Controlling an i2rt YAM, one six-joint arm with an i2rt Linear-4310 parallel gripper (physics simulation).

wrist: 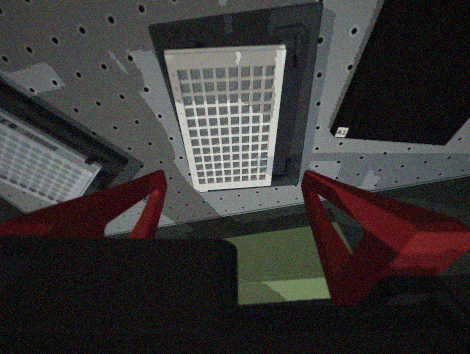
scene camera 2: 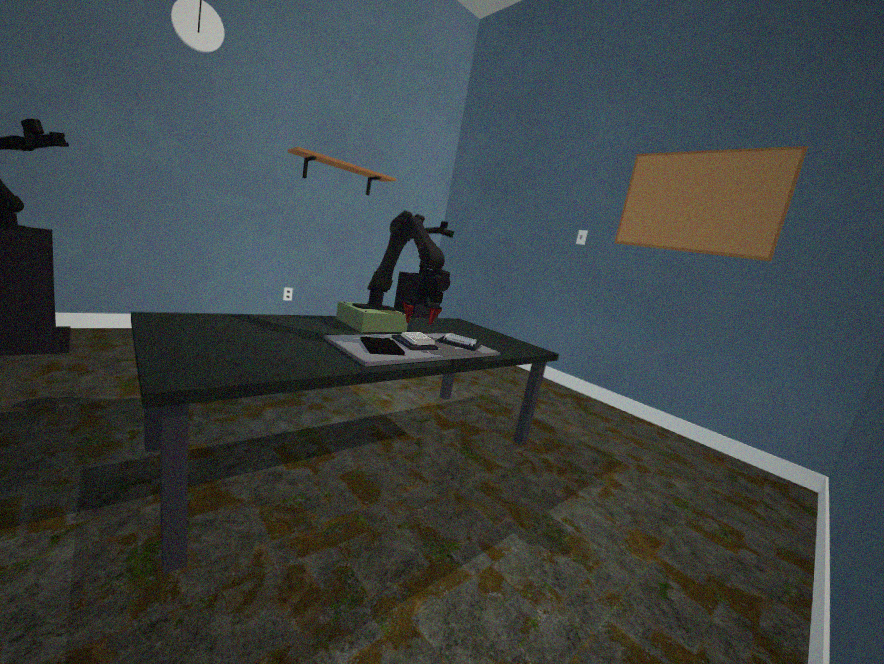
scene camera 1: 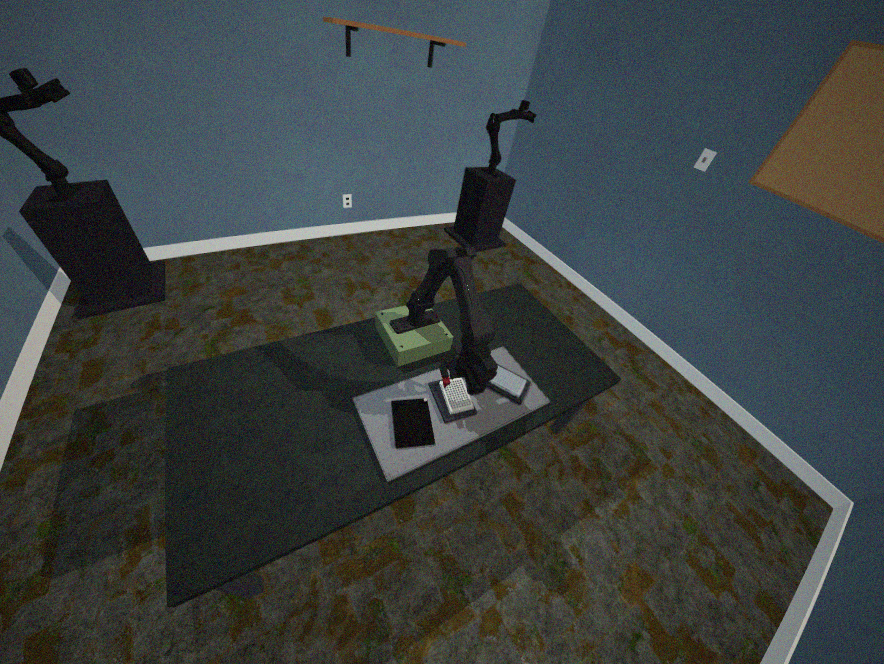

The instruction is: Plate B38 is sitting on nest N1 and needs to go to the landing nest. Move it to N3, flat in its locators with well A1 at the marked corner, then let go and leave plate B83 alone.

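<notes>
A white well plate sits on the middle dark nest; in the wrist view it lies toward the nest's left side, with a wider dark strip on its right. A paler, clear-looking plate sits on another nest. A black nest holds no plate and has an A1 label at one corner. Plate and nest names are not readable. My gripper is open and empty above the white plate, fingertips apart from it.
The nests stand on a grey perforated board on a dark table. A green base block carries the arm behind the board. Other arms stand on pedestals beyond the table.
</notes>
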